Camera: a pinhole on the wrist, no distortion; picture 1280 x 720 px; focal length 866.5 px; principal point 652.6 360.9 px. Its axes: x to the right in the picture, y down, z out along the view. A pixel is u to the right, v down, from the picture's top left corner.
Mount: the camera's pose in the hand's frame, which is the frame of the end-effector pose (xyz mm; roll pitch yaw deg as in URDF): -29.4 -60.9 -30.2 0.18 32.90 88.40
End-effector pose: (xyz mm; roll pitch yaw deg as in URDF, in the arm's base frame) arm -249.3 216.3 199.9 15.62 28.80 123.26
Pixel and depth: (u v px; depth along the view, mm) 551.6 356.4 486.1
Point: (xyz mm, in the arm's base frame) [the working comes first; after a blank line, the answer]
In the camera's frame: -56.7 -2.5 486.1

-388.2 355.9 590.8
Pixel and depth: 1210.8 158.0 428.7
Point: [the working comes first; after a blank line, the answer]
In the camera's frame: 276.2 -100.4 428.7

-646.7 206.8 404.8
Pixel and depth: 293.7 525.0 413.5
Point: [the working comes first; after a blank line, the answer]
In the camera's frame: -171.3 78.3 413.5

-230.7 350.4 601.5
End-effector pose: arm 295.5 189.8 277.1 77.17 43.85 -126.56
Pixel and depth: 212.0 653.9 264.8
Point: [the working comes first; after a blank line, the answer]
In the camera's frame: -134.6 89.5 264.8

119.7 397.6 381.5
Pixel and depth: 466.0 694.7 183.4
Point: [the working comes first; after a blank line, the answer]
In the camera's frame: -39.5 70.7 183.4

208.5 307.7 373.3
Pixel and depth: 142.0 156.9 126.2
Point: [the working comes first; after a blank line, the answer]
In the camera's frame: -74.4 -29.7 126.2

206.1 279.9 255.9
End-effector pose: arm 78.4 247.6 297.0 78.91 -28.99 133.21
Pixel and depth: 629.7 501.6 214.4
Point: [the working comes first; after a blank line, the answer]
In the camera's frame: -5.7 34.8 214.4

243.4 276.7 337.9
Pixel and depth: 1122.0 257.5 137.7
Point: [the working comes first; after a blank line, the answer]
In the camera's frame: 74.6 -16.4 137.7

132.6 232.8 365.5
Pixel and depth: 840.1 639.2 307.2
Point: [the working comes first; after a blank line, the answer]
In the camera's frame: 66.5 98.7 307.2

330.8 207.7 412.0
